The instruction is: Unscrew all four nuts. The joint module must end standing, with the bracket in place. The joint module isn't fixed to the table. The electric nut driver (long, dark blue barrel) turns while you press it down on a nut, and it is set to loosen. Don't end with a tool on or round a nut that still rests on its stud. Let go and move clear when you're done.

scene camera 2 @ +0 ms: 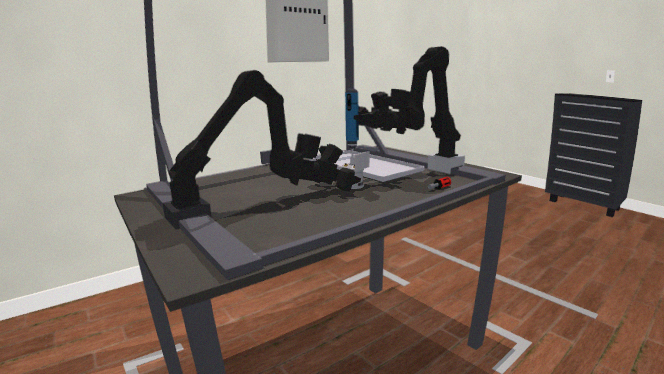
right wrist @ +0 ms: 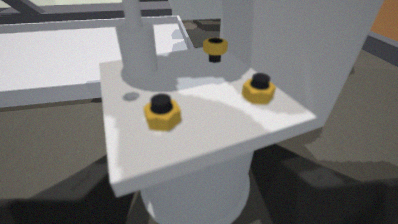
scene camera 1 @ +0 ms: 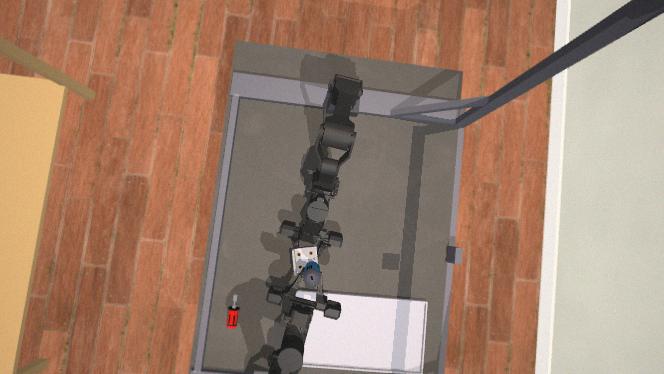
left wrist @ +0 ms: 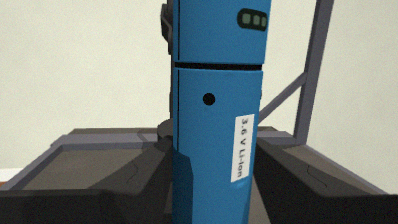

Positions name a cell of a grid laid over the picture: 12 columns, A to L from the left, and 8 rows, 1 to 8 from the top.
Labels:
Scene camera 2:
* right gripper: G4
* blue electric nut driver: G3
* white tray: G4
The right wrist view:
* right gripper: F6
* white tray: C2
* white bracket: J3
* nut: F5
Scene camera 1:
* left gripper: F6
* right gripper: F6
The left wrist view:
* left gripper: G6
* blue electric nut driver: G3

